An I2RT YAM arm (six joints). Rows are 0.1 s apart.
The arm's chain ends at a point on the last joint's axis. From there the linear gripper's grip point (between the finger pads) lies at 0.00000 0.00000 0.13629 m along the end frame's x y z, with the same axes.
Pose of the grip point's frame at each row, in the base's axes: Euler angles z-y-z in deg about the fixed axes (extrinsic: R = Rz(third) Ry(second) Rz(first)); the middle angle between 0 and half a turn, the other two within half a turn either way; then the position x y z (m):
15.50 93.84 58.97 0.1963 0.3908 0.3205
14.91 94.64 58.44 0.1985 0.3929 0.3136
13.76 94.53 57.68 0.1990 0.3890 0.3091
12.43 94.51 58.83 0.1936 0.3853 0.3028
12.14 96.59 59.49 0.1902 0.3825 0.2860
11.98 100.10 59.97 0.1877 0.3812 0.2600
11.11 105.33 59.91 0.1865 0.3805 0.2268
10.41 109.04 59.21 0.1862 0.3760 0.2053
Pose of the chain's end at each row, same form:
15.50 93.84 58.97 0.1262 0.2743 0.3296
14.91 94.64 58.44 0.1274 0.2771 0.3246
13.76 94.53 57.68 0.1264 0.2742 0.3199
12.43 94.51 58.83 0.1233 0.2690 0.3135
12.14 96.59 59.49 0.1215 0.2659 0.3016
11.98 100.10 59.97 0.1206 0.2650 0.2839
11.11 105.33 59.91 0.1206 0.2668 0.2628
10.41 109.04 59.21 0.1203 0.2653 0.2498

